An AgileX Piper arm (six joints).
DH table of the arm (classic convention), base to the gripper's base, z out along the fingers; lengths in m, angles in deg. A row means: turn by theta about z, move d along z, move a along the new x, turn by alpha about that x. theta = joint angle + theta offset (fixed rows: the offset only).
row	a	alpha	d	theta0
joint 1	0.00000	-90.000	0.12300	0.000
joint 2	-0.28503	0.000	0.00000	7.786
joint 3	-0.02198	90.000	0.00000	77.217
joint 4	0.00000	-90.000	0.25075	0.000
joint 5	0.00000	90.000	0.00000	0.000
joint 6	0.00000	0.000	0.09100	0.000
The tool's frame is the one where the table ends.
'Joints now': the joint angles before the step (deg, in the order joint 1, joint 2, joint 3, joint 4, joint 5, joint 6). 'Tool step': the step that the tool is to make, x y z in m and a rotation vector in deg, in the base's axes. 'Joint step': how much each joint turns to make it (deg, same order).
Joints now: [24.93 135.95 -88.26 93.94 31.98 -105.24]
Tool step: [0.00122 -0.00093 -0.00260 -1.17 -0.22 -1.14]
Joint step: [0.11 0.18 0.00 0.01 -1.71 -0.01]
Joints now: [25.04 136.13 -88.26 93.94 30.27 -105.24]
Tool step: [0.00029 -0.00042 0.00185 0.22 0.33 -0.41]
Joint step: [-0.05 -0.24 0.00 -0.27 -0.06 0.88]
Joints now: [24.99 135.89 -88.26 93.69 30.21 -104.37]
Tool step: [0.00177 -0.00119 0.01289 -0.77 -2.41 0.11]
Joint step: [-0.06 -1.61 -0.05 -0.95 -1.01 -0.50]
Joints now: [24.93 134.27 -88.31 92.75 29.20 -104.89]
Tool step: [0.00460 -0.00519 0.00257 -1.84 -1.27 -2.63]
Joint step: [-0.24 -0.51 0.01 -0.05 -3.25 -0.07]
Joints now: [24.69 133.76 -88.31 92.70 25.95 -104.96]
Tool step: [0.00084 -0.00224 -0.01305 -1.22 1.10 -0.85]
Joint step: [-0.11 1.46 0.01 0.01 -0.98 -0.01]
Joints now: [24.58 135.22 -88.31 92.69 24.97 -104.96]
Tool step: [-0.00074 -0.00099 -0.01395 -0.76 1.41 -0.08]
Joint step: [-0.05 1.62 0.01 0.01 -0.09 -0.08]
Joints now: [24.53 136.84 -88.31 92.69 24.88 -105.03]
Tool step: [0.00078 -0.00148 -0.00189 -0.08 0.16 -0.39]
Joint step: [-0.17 0.22 0.01 0.28 -0.16 -0.14]
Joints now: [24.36 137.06 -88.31 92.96 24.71 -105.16]
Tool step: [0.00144 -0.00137 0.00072 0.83 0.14 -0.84]
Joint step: [-0.23 0.00 0.01 1.47 0.14 -0.51]
